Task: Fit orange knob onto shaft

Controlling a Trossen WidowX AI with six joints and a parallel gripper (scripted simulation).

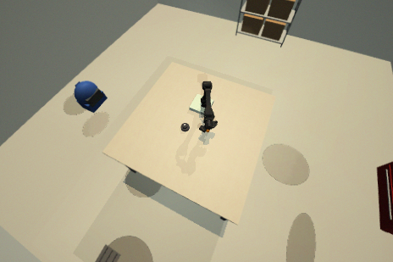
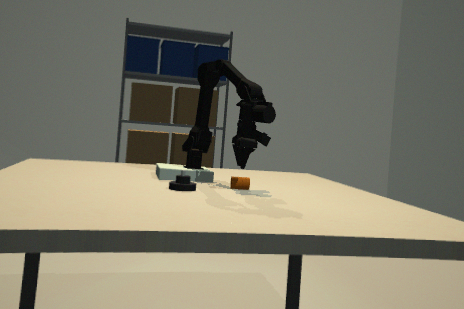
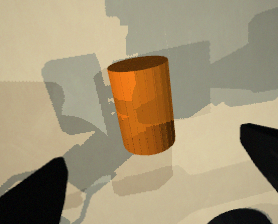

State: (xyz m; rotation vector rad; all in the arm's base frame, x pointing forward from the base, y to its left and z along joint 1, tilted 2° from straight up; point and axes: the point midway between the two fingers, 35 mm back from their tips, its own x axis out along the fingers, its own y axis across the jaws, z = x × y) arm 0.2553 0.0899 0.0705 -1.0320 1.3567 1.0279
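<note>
Right now my gripper tip is 20 mm to the right of the orange knob and 50 mm above it. The rest, counted from my gripper tip: round pedestal: 30 mm ahead, 200 mm to the right, 40 mm below.
</note>
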